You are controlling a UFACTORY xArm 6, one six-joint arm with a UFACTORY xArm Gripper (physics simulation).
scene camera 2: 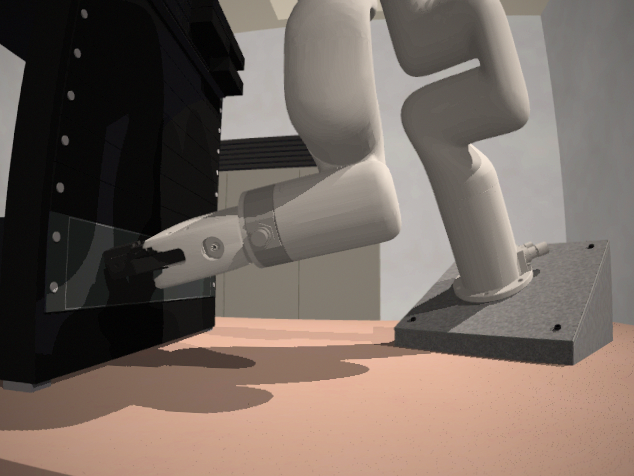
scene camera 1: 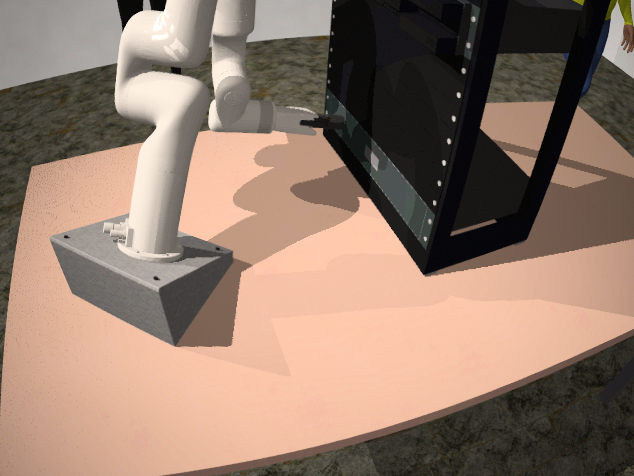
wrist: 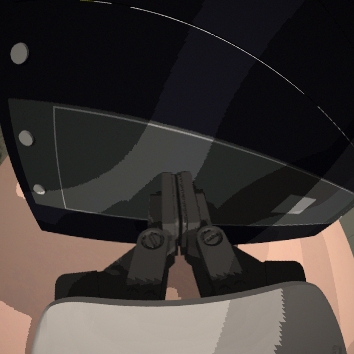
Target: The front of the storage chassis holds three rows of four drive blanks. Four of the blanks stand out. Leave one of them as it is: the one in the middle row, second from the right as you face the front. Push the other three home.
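Places are measured from the arm's base along level axes (x back, y left, z down), in millimetres.
Pixels of known places: gripper, fingertip midpoint: [scene camera 2: 110, 263] [scene camera 1: 342, 122] [wrist: 174, 190]; arm's base at its link origin: [scene camera 2: 493, 281] [scene camera 1: 149, 248].
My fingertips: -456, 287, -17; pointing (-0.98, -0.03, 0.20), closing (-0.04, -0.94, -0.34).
For each thing: its top centre in the pictures, then the offset to it from my fingertips, as dx, dy, dz. "*": a spot on its surface instead. Level surfaces: height alone.
- grey-green panel at its top centre: [wrist: 321, 174] [scene camera 2: 160, 238] [scene camera 1: 376, 140] -24, -140, -42
- panel's pale label at a spot on its surface: [wrist: 300, 204] * -19, -150, +0
- pink-toned table at its surface level: dz +114
My gripper [scene camera 1: 342, 121] [scene camera 2: 108, 266] [wrist: 174, 190] is shut and empty. Its fingertips are at the grey-green panel [scene camera 1: 400, 189] [scene camera 2: 84, 271] [wrist: 105, 165] low on the rack front; I cannot tell if they touch it. In the wrist view the panel's pale label [wrist: 300, 204] lies to the right of the fingers. The three rows of drive blanks cannot be made out in any view. Dark blocks [scene camera 1: 439, 42] [scene camera 2: 225, 76] stand out high on the rack front; I cannot tell whether they belong to the storage chassis.
The black rack [scene camera 1: 444, 240] [scene camera 2: 17, 327] stands on the pink-toned table [scene camera 1: 358, 358] [scene camera 2: 409, 409]. Round light studs line its front edges. The arm's grey wedge base [scene camera 1: 117, 286] [scene camera 2: 512, 322] is on the table in front of the rack. People stand behind in scene camera 1.
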